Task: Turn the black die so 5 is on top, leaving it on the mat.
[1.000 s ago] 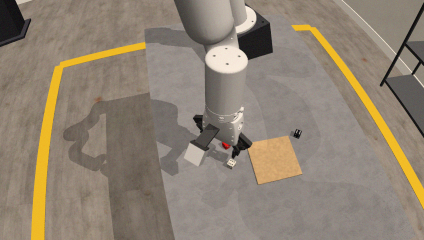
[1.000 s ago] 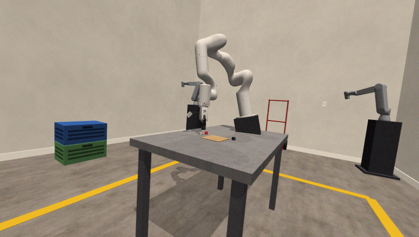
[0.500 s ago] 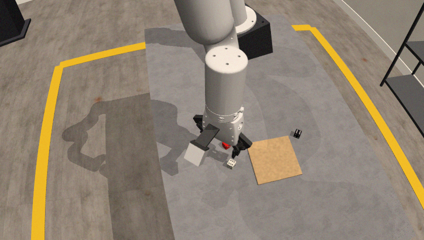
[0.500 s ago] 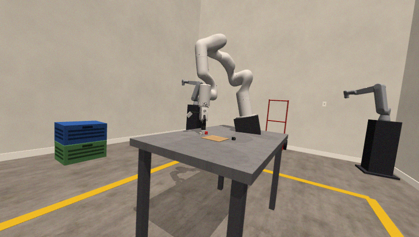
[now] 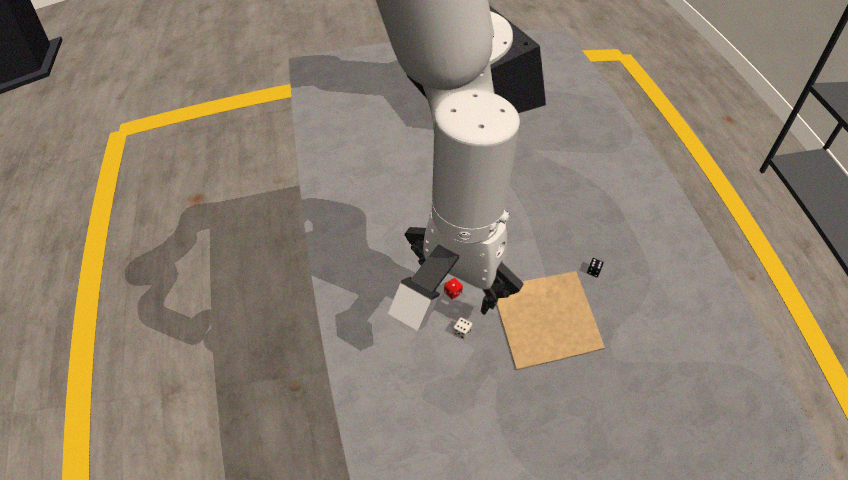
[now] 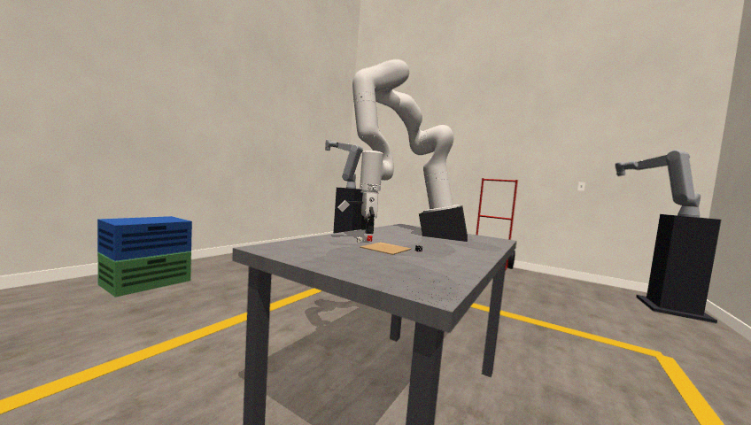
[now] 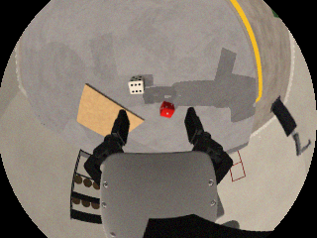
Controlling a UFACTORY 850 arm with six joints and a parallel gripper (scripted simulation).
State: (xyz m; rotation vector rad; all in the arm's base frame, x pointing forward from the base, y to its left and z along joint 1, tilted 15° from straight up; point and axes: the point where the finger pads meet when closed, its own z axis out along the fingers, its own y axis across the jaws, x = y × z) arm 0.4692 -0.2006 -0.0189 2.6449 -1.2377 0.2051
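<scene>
Right now the red die is 30 mm behind my hand and 40 mm below it. The rest, counted from my hand: white die (40 mm ahead, 10 mm to the right, 40 mm below); then mat (70 mm ahead, 120 mm to the left, 50 mm below); then black die (10 mm ahead, 230 mm to the left, 40 mm below).
</scene>
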